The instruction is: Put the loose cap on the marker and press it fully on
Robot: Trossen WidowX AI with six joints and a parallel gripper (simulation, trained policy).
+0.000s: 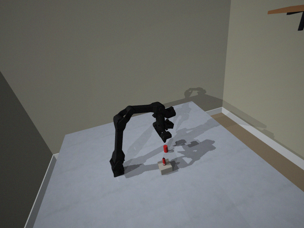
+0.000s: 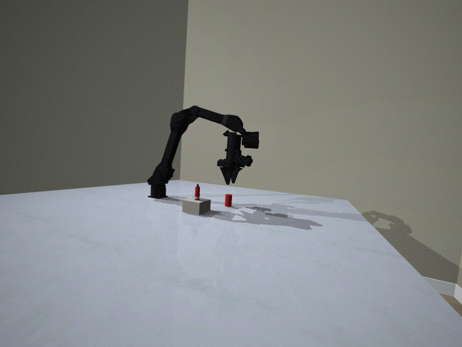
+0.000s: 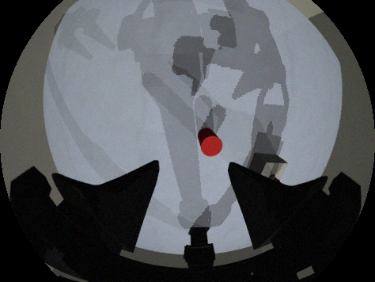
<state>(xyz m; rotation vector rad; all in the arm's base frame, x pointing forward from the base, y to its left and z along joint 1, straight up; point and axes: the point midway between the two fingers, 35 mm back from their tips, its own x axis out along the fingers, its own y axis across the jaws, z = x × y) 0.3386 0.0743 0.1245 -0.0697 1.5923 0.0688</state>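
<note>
Now: the red cap 1 cm ahead of my gripper tip, 2 cm to the right of it and 7 cm below it. Also, from my gripper tip: red marker 5 cm behind, 17 cm to the right, 2 cm below; beige holder block 5 cm behind, 17 cm to the right, 7 cm below.
</note>
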